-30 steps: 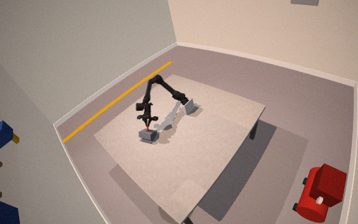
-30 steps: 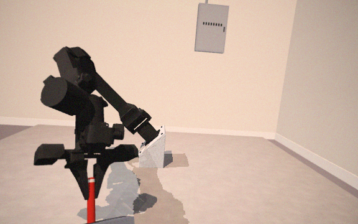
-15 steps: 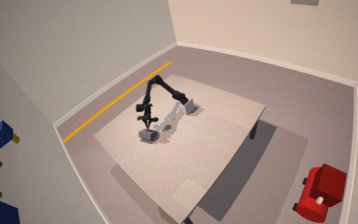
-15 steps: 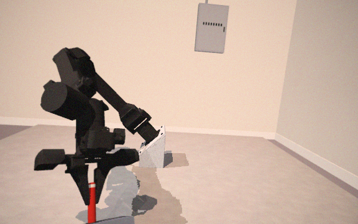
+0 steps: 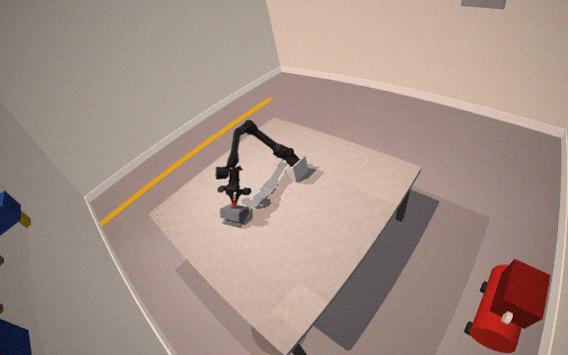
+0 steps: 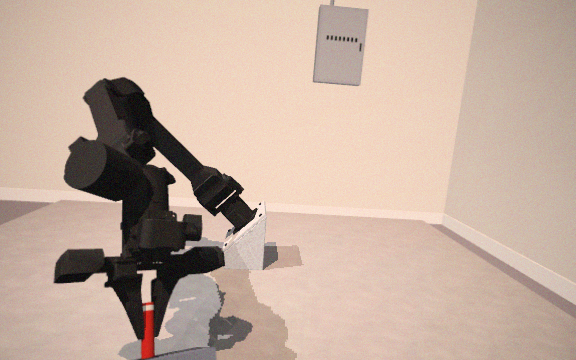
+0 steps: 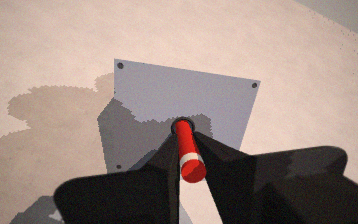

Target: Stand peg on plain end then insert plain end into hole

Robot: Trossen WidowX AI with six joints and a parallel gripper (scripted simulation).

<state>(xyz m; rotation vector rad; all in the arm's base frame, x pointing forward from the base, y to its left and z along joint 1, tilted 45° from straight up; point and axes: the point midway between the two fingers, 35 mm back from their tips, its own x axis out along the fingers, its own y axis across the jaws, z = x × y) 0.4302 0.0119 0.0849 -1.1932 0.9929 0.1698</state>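
Now: gripper tip 40 mm above the grey sloped panel, 20 mm short of it and 10 mm to the right of it. Also, from my gripper tip: red peg 10 mm behind, 10 mm above.
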